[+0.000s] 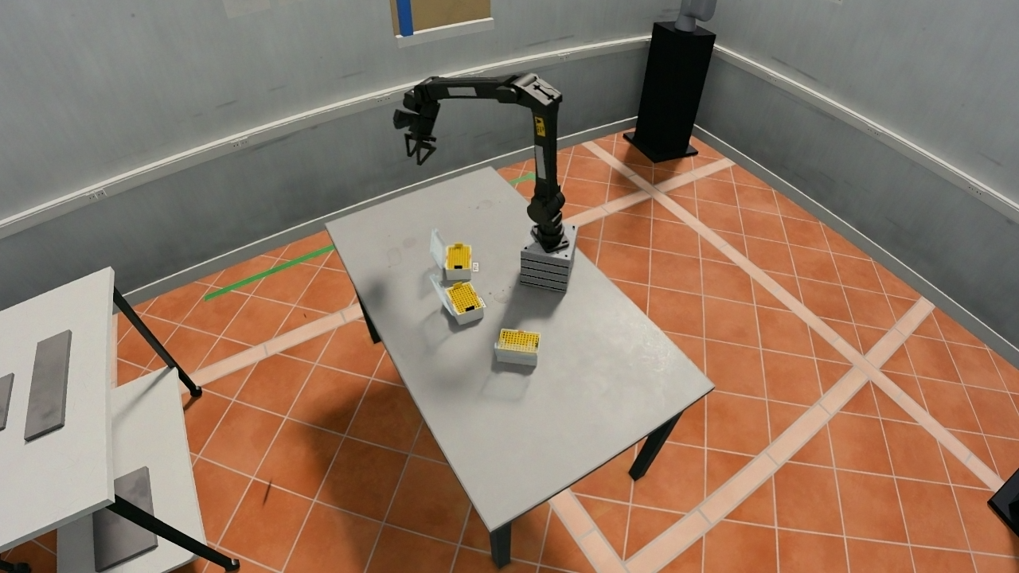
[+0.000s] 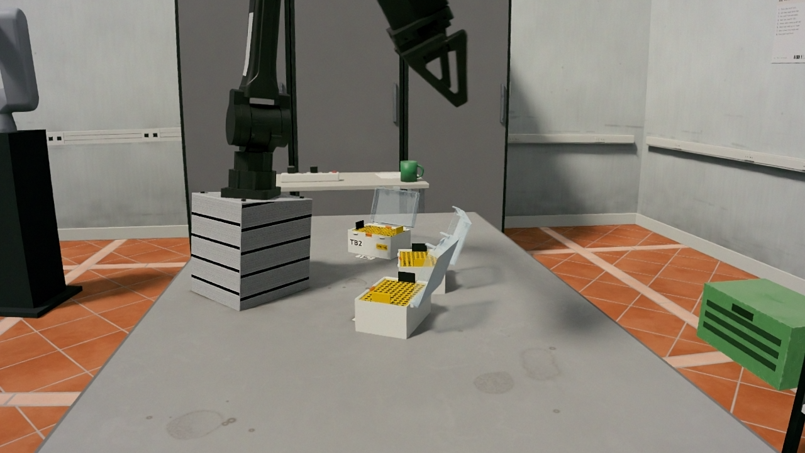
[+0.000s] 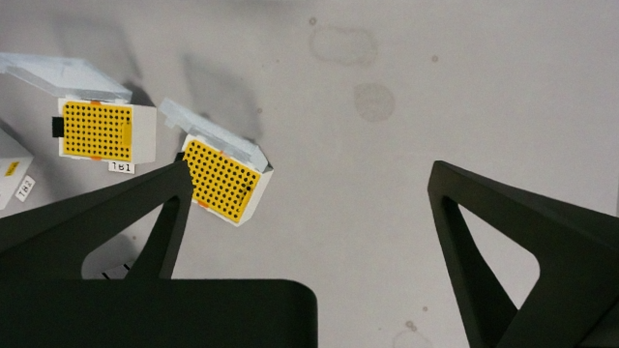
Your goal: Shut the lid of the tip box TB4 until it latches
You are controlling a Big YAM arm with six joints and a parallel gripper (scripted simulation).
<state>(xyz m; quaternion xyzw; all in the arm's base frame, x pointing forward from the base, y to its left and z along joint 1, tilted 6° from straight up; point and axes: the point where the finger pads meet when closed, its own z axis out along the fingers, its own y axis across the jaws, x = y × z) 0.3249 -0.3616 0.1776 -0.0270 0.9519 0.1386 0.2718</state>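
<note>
Now: the bench tag reading tb4 36 cm below my hand, 21 cm to the left of it and 12 cm behind it. The rest, counted from my hand: lid (38 cm to the left, 27 cm below, 4 cm ahead); then box (30 cm below, 18 cm to the left, 6 cm behind).
</note>
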